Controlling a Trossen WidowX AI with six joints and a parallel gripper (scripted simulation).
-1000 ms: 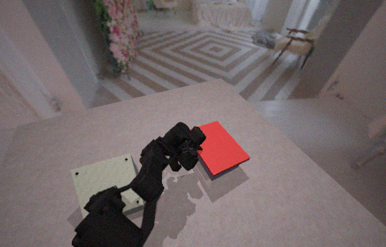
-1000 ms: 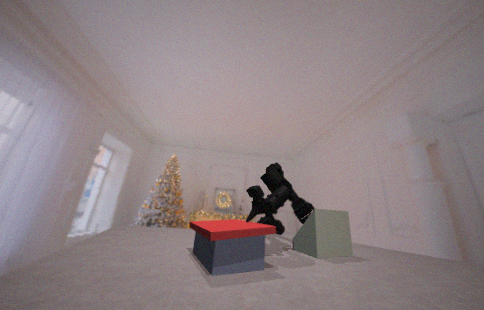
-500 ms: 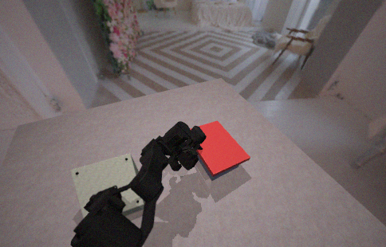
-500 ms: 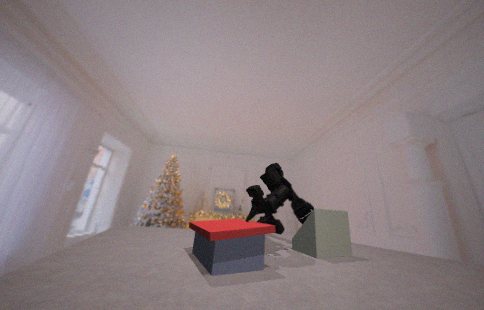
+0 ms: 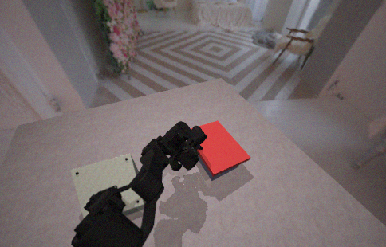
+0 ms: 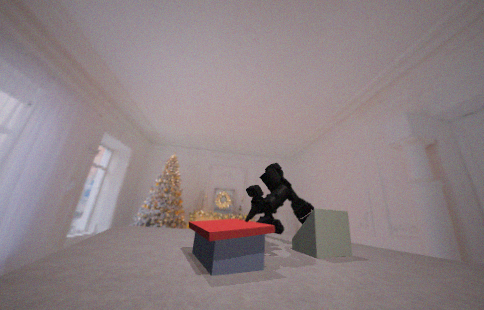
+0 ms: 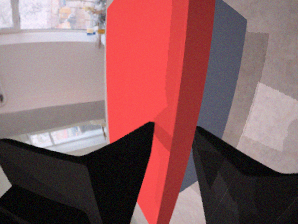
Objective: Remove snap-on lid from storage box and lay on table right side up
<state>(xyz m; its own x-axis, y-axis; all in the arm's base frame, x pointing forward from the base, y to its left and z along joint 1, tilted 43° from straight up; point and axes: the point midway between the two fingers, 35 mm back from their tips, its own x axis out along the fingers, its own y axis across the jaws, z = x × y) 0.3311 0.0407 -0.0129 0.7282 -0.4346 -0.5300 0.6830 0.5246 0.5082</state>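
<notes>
The red lid lies 80 mm ahead of my gripper tip and 10 mm to the left of it. Also, from my gripper tip: blue storage box: 80 mm ahead, 10 mm to the left, 50 mm below.
</notes>
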